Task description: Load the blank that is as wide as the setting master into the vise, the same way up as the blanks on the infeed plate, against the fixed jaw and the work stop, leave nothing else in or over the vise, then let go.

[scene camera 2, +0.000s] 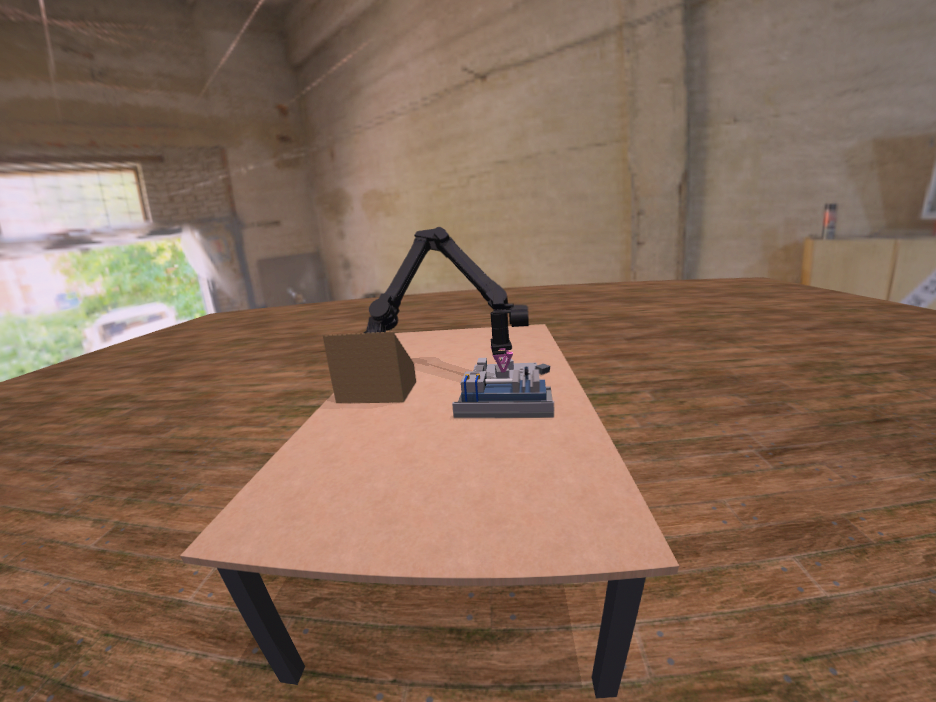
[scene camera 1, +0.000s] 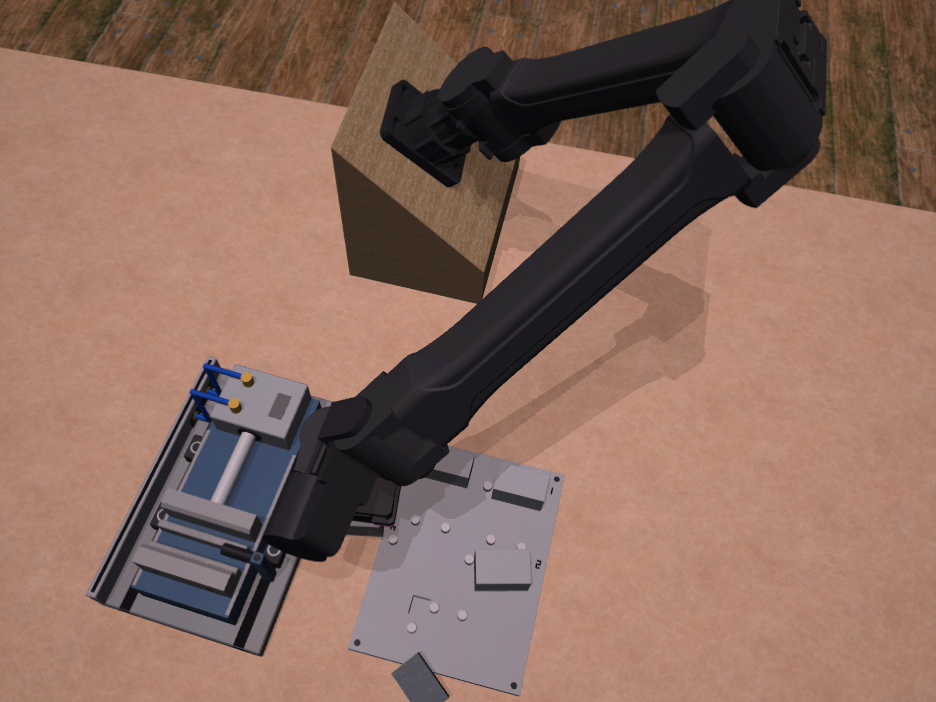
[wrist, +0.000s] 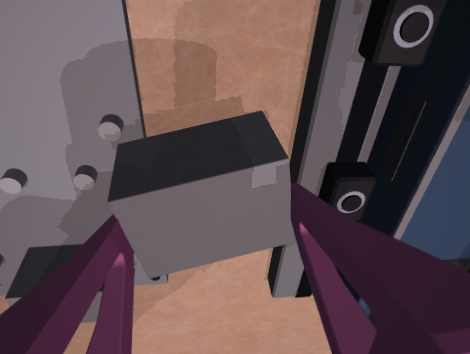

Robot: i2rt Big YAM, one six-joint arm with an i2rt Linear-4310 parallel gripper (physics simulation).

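My gripper is shut on a plain grey block, held above the gap between the infeed plate and the vise. The block looks slightly askew in the wrist view. In scene camera 1 the arm mostly hides the gripper. Two grey blanks lie on the plate by marks 1 and 2; another blank is partly hidden by the arm. The vise has a jaw at its rod and another jaw beyond. I cannot tell which piece is the setting master.
A dark grey block lies at the plate's lower edge. Short round pins stand on the plate. A post with a dark arm stands beside the jaws. Blue tubes rise at the vise's other end. A wooden wedge carries the arm's base.
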